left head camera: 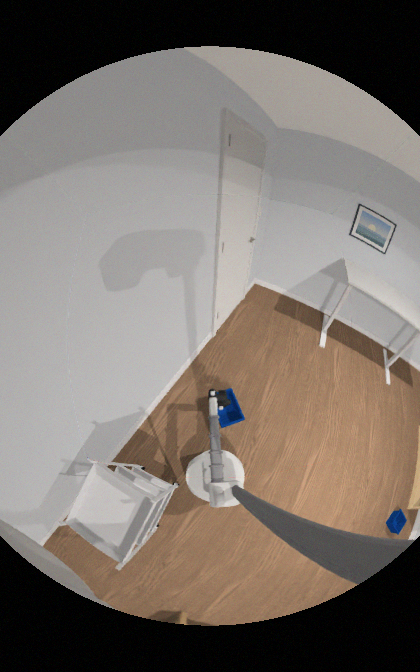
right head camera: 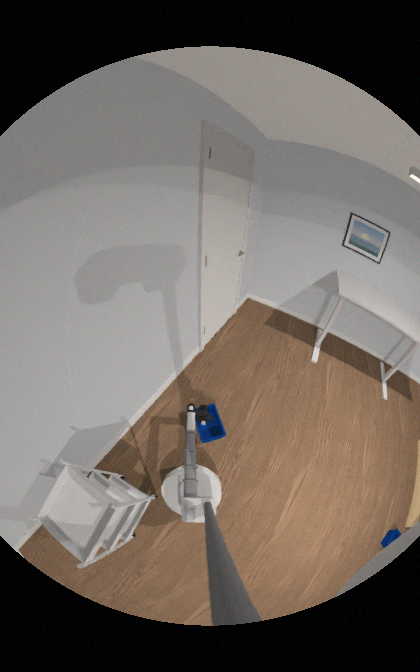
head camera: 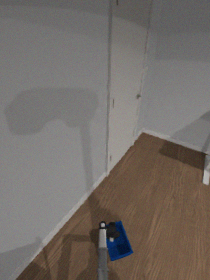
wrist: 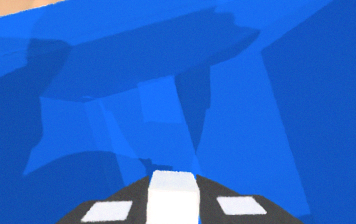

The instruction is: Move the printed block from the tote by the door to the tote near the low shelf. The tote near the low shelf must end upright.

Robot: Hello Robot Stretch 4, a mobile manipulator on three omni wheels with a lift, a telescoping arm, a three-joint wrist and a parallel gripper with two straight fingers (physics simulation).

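Observation:
The blue tote by the door (head camera: 127, 242) (left head camera: 238, 406) (right head camera: 220, 422) (wrist: 285, 100) stands on the floor under my gripper. The white printed block (head camera: 112, 239) (left head camera: 220, 407) (right head camera: 203, 423) (wrist: 173, 202) is between the dark fingertips, inside the tote's outline. My gripper (head camera: 113, 234) (left head camera: 222, 401) (right head camera: 202, 417) (wrist: 172, 191) is shut on the block, with a finger against each side in the wrist view. The block's underside is hidden. The blue tote near the low shelf (left head camera: 396, 521) (right head camera: 390, 537) is small at the far lower right; its open side seems to face up.
A wall with a white door (left head camera: 237, 230) (right head camera: 225, 240) runs close on the left. A white cart (left head camera: 95, 542) (right head camera: 60, 539) stands left of my base. A white table (left head camera: 380, 295) (right head camera: 375, 310) is at the right wall. Part of a pale wooden unit (left head camera: 416, 475) (right head camera: 415, 500) shows beside the far tote.

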